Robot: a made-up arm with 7 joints. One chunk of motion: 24 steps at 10 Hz.
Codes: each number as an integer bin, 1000 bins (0 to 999) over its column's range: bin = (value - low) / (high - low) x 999, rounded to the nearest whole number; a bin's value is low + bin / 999 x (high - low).
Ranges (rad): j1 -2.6..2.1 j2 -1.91..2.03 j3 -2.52..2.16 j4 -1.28..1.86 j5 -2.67..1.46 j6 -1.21..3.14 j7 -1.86..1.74
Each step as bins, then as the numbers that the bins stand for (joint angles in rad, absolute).
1 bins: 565 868 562 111 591 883 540
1 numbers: 0.0582 1.5133 0.1128 -0.9311 -0.2267 2.6349 0.0859
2 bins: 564 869 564 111 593 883 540
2 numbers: 0.0535 1.5173 0.1222 -0.9311 -0.2185 2.6349 0.0859
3 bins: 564 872 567 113 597 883 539
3 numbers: 0.0535 1.5291 0.1362 -0.9248 -0.2019 2.6349 0.0823
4 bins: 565 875 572 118 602 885 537
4 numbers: 0.0582 1.5410 0.1596 -0.9091 -0.1813 2.6436 0.0751
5 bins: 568 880 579 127 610 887 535
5 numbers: 0.0723 1.5607 0.1924 -0.8808 -0.1482 2.6523 0.0679
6 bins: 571 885 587 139 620 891 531
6 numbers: 0.0864 1.5804 0.2299 -0.8431 -0.1068 2.6697 0.0535
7 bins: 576 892 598 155 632 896 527
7 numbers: 0.1099 1.6080 0.2814 -0.7928 -0.0572 2.6915 0.0391
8 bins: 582 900 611 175 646 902 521
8 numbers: 0.1381 1.6395 0.3423 -0.7299 0.0007 2.7176 0.0175
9 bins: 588 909 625 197 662 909 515
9 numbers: 0.1664 1.6750 0.4079 -0.6608 0.0668 2.7481 -0.0041
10 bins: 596 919 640 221 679 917 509
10 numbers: 0.2040 1.7145 0.4782 -0.5854 0.1371 2.7829 -0.0258
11 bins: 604 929 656 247 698 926 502
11 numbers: 0.2416 1.7539 0.5532 -0.5036 0.2156 2.8221 -0.0510
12 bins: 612 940 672 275 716 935 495
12 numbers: 0.2793 1.7973 0.6281 -0.4156 0.2900 2.8613 -0.0762
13 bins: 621 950 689 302 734 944 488
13 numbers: 0.3216 1.8367 0.7077 -0.3308 0.3645 2.9005 -0.1014
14 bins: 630 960 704 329 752 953 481
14 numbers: 0.3640 1.8762 0.7780 -0.2459 0.4389 2.9397 -0.1267
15 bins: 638 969 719 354 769 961 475
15 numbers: 0.4016 1.9117 0.8483 -0.1673 0.5091 2.9745 -0.1483
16 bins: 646 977 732 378 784 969 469
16 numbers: 0.4392 1.9432 0.9092 -0.0919 0.5712 3.0094 -0.1699
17 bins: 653 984 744 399 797 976 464
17 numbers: 0.4722 1.9708 0.9654 -0.0259 0.6249 3.0398 -0.1879
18 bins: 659 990 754 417 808 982 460
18 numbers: 0.5004 1.9945 1.0123 0.0307 0.6704 3.0660 -0.2023
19 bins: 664 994 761 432 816 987 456
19 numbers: 0.5239 2.0103 1.0450 0.0778 0.7035 3.0877 -0.2168
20 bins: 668 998 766 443 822 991 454
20 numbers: 0.5427 2.0261 1.0685 0.1124 0.7283 3.1052 -0.2240
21 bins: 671 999 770 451 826 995 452
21 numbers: 0.5569 2.0300 1.0872 0.1376 0.7448 3.1226 -0.2312
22 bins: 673 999 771 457 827 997 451
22 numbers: 0.5663 2.0300 1.0919 0.1564 0.7489 3.1313 -0.2348
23 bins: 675 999 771 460 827 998 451
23 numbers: 0.5757 2.0300 1.0919 0.1658 0.7489 3.1356 -0.2348
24 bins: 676 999 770 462 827 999 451
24 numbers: 0.5804 2.0300 1.0872 0.1721 0.7489 3.1400 -0.2348
